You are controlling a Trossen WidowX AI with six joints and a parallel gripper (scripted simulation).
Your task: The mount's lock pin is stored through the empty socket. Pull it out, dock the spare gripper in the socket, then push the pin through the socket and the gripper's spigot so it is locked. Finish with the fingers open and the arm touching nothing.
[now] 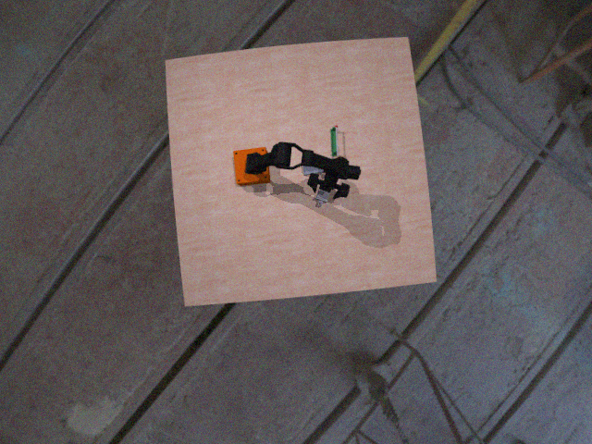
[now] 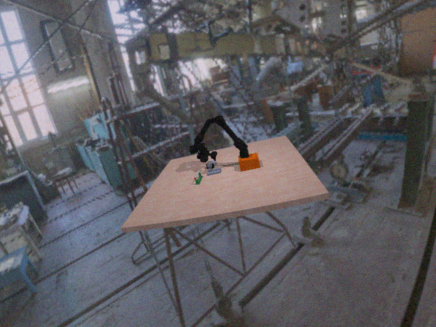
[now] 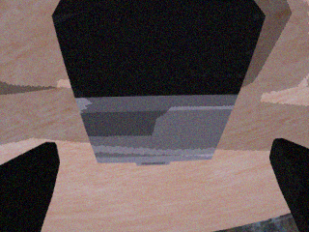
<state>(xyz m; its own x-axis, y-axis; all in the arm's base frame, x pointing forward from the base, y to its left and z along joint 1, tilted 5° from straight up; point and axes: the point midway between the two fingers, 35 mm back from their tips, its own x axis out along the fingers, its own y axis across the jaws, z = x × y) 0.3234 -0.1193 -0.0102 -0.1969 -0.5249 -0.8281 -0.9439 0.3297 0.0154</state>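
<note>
Now: the spare gripper 30 mm below my gripper tip. The rest, counted from my gripper tip: mount (160 mm to the left, 40 mm behind); then green bar (270 mm to the left, 60 mm ahead, 30 mm below).
</note>
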